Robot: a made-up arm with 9 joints. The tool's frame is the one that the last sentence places.
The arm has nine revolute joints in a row. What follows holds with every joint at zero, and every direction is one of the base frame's. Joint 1 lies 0.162 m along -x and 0.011 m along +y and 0.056 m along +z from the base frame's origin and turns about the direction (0.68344, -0.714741, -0.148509), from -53.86 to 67.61 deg. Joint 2 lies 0.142 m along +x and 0.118 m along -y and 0.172 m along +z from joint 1 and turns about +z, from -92.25 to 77.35 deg. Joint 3 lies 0.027 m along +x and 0.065 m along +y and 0.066 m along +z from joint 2 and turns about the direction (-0.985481, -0.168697, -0.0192), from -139.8 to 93.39 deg. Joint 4 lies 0.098 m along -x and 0.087 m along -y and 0.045 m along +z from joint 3 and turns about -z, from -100.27 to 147.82 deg. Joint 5 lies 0.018 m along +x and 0.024 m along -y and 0.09 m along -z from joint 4 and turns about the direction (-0.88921, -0.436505, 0.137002), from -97.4 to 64.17 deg. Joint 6 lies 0.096 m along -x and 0.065 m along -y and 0.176 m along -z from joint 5 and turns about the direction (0.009, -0.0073, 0.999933), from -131.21 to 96.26 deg. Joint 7 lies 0.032 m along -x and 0.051 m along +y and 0.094 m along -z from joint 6 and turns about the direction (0.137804, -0.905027, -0.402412), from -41.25 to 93.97 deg. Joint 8 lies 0.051 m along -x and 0.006 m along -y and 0.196 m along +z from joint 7 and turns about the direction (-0.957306, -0.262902, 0.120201), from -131.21 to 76.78 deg. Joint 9 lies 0.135 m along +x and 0.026 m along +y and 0.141 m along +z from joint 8 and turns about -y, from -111.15 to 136.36 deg. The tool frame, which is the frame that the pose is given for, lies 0.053 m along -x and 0.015 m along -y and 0.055 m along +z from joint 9; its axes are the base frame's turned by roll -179.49, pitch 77.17 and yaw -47.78 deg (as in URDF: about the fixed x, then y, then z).
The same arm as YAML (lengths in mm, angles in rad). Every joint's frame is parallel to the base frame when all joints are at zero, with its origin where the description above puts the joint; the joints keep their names.
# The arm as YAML. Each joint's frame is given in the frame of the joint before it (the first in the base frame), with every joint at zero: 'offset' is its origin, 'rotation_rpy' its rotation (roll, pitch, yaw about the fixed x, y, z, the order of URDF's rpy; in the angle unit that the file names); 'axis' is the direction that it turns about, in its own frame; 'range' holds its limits. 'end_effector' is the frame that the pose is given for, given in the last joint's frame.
length_unit: mm
angle_unit: rad
chain:
  - id: joint 1
    offset: [-162.0, 11.0, 56.0]
    rotation_rpy: [0.0, 0.0, 0.0]
    axis: [0.68344, -0.714741, -0.148509]
    range: [-0.94, 1.18]
  - id: joint 2
    offset: [142.0, -118.0, 172.0]
    rotation_rpy: [0.0, 0.0, 0.0]
    axis: [0.0, 0.0, 1.0]
    range: [-1.6101, 1.35]
  - id: joint 3
    offset: [27.0, 65.0, 66.0]
    rotation_rpy: [0.0, 0.0, 0.0]
    axis: [-0.985481, -0.168697, -0.0192]
    range: [-2.44, 1.63]
  - id: joint 4
    offset: [-98.0, -87.0, 45.0]
    rotation_rpy: [0.0, 0.0, 0.0]
    axis: [0.0, 0.0, -1.0]
    range: [-1.75, 2.5799]
  - id: joint 5
    offset: [18.0, -24.0, -90.0]
    rotation_rpy: [0.0, 0.0, 0.0]
    axis: [-0.88921, -0.436505, 0.137002]
    range: [-1.7, 1.12]
  - id: joint 6
    offset: [-96.0, -65.0, -176.0]
    rotation_rpy: [0.0, 0.0, 0.0]
    axis: [0.009, -0.0073, 0.999933]
    range: [-2.29, 1.6801]
  - id: joint 7
    offset: [-32.0, 51.0, -94.0]
    rotation_rpy: [0.0, 0.0, 0.0]
    axis: [0.137804, -0.905027, -0.402412]
    range: [-0.7199, 1.6401]
  - id: joint 8
    offset: [-51.0, -6.0, 196.0]
    rotation_rpy: [0.0, 0.0, 0.0]
    axis: [-0.957306, -0.262902, 0.120201]
    range: [-2.29, 1.3401]
  - id: joint 9
    offset: [135.0, 26.0, 141.0]
    rotation_rpy: [0.0, 0.0, 0.0]
    axis: [0.0, -1.0, 0.0]
    range: [-1.9399, 2.3799]
end_effector:
  offset: [-53.0, -15.0, 55.0]
  rotation_rpy: [-3.1327, 1.3469, -0.8339]

